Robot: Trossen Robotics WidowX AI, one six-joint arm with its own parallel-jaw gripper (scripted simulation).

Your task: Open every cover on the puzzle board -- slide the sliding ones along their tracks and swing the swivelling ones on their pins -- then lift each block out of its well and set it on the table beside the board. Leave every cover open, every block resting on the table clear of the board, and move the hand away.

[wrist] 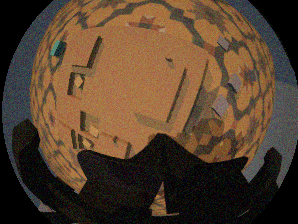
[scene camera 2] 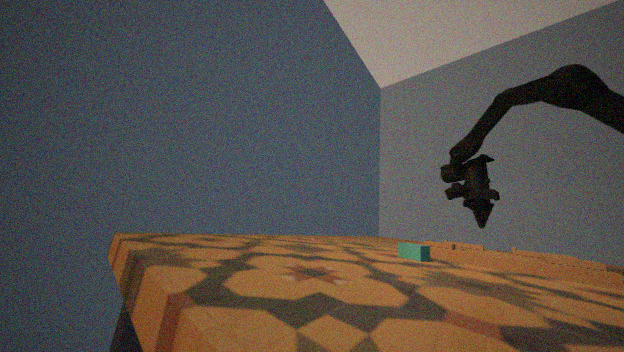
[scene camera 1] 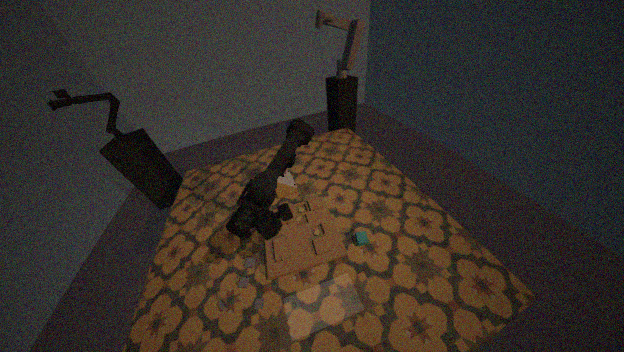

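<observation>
Tan puzzle board [scene camera 1: 300,236] in sight, also in the wrist view [wrist: 105,99]. Gripper [scene camera 2: 481,227] shut, holding nothing. Gripper also in scene camera 1 [scene camera 1: 271,232] and in the wrist view [wrist: 160,137].
</observation>
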